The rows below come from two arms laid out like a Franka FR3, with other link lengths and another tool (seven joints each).
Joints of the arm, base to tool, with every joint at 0 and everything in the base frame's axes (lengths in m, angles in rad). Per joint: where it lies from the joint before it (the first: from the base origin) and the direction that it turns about. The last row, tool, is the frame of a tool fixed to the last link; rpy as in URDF.
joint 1: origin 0.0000 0.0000 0.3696 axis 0 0 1
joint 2: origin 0.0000 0.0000 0.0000 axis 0 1 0
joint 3: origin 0.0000 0.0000 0.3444 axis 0 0 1
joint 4: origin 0.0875 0.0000 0.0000 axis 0 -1 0
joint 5: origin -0.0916 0.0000 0.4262 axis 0 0 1
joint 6: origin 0.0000 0.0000 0.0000 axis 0 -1 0
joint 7: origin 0.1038 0.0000 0.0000 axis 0 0 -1
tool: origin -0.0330 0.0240 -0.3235 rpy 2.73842 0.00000 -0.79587
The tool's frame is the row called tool.
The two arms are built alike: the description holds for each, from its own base.
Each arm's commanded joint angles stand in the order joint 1, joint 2, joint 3, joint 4, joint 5, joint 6, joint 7.
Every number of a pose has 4 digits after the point. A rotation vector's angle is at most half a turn.
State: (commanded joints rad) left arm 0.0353 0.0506 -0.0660 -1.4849 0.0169 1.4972 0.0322; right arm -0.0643 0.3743 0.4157 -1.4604 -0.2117 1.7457 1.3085
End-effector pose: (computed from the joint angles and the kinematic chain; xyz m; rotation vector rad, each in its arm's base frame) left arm 0.5873 0.0130 0.4901 2.5122 -1.1377 -0.2907; right arm 0.7005 0.2173 0.3196 1.7862 -2.1339 -0.3838
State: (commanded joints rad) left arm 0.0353 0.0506 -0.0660 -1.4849 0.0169 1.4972 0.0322; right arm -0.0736 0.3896 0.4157 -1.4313 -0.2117 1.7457 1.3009
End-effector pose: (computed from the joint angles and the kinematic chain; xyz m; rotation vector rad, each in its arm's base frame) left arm 0.5873 0.0130 0.4901 2.5122 -1.1377 -0.2907; right arm 0.7116 0.2116 0.3245 1.7921 -2.1495 -0.3877
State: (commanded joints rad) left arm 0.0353 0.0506 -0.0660 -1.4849 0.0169 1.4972 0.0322; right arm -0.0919 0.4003 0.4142 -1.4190 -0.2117 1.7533 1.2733
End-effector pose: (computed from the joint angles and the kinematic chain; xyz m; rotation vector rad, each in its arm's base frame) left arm 0.5873 0.0130 0.4901 2.5122 -1.1377 -0.2907; right arm 0.7205 0.1987 0.3243 1.8059 -2.1488 -0.3890
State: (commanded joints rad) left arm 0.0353 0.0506 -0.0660 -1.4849 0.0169 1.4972 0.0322; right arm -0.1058 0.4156 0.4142 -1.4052 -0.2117 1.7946 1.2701
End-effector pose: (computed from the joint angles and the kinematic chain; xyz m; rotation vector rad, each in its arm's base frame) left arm 0.5873 0.0130 0.4901 2.5122 -1.1377 -0.2907; right arm 0.7398 0.1932 0.3256 1.8258 -2.1876 -0.3826
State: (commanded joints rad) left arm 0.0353 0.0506 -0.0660 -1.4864 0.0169 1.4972 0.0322; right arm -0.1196 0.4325 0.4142 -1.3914 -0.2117 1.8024 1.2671
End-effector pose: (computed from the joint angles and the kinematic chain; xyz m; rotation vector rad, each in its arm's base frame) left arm 0.5870 0.0130 0.4894 2.5116 -1.1372 -0.2926; right arm 0.7485 0.1839 0.3219 1.8188 -2.2043 -0.3914
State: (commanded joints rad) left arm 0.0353 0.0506 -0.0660 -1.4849 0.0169 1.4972 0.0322; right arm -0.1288 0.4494 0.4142 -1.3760 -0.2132 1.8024 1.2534
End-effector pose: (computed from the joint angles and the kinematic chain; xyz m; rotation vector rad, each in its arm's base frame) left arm 0.5873 0.0130 0.4901 2.5122 -1.1377 -0.2907; right arm 0.7542 0.1765 0.3181 1.8219 -2.2016 -0.3976
